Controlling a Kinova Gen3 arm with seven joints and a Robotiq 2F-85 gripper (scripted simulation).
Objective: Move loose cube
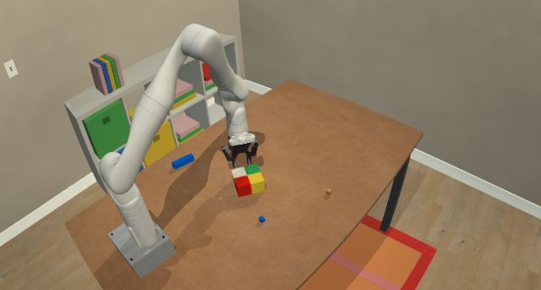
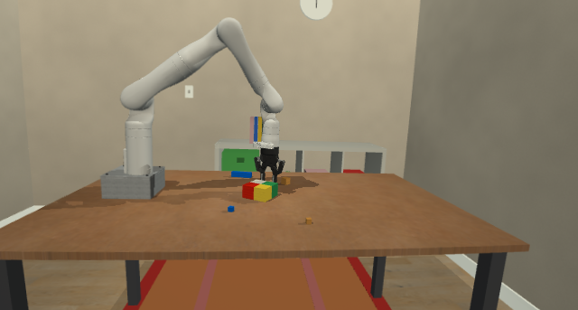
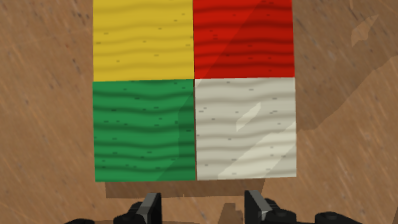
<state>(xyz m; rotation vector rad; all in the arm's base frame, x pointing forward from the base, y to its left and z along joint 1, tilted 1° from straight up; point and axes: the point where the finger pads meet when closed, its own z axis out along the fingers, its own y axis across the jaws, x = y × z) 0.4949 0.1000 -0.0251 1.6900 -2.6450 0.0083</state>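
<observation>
Right now my hand is 40 mm past the white cube, 30 mm to the left of it and 30 mm above it. From my hand the other things lie so: green cube 10 mm ahead, 50 mm to the right, 30 mm below; then red cube 60 mm behind, 80 mm to the right, 30 mm below; then yellow cube 10 mm behind, 100 mm to the right, 30 mm below.
</observation>
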